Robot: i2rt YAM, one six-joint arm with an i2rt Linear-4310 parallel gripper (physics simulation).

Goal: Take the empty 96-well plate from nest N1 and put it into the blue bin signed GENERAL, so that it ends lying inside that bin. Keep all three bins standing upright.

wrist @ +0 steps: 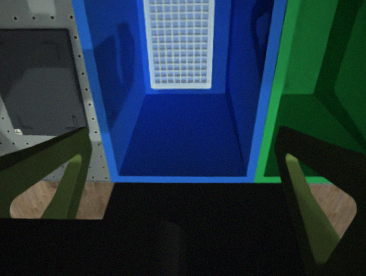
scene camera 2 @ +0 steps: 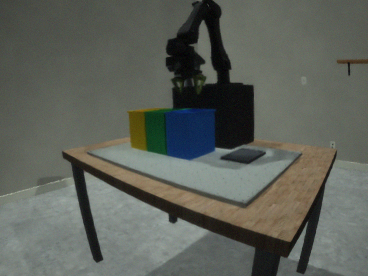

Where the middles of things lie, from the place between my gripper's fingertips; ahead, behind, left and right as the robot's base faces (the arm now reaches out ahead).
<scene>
The blue bin point(scene camera 2: 190, 133) is 16 cm below my hand. Also, from my hand: green bin point(scene camera 2: 156, 133) 13 cm to the right, 16 cm below.
</scene>
